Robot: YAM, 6 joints.
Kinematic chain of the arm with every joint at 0, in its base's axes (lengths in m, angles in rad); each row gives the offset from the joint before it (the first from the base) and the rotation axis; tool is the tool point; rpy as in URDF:
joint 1: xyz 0 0 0.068 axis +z
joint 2: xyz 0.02 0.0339 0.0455 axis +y
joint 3: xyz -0.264 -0.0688 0 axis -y
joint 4: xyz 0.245 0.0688 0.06 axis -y
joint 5: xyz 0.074 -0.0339 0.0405 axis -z
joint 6: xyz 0.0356 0 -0.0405 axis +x
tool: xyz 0 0 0 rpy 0 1.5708 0
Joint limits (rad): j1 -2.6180..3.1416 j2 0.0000..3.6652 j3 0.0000..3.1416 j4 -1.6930..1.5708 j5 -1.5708..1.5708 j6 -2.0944..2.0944
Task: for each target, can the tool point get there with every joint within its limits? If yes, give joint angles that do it. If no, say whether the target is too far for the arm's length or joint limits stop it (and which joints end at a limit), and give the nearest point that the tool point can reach.
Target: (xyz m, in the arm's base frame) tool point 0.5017 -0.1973 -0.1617
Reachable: yes | joints -0.3974 3.2274 2.2197 0.2027 -0.3522 0.8674
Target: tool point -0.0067 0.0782 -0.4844
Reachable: no: joint limits stop it (at a limit: joint 2) | nearest point -0.0106 0.1241 -0.3584 | short by 0.134 m
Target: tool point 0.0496 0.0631 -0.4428
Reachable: no: joint limits stop it (at a limit: joint 2) | nearest point 0.0712 0.0905 -0.3548 | short by 0.095 m
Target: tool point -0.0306 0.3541 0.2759
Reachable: yes | joints 1.5630 1.7726 1.4737 -0.9288 -1.2131 0.4358
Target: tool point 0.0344 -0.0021 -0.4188
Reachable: no: joint limits stop it (at a limit: joint 2) | nearest point 0.0778 -0.0047 -0.3375 | short by 0.092 m
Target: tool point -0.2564 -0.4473 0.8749
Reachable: no: too far | nearest point -0.1797 -0.3135 0.6380 | short by 0.283 m
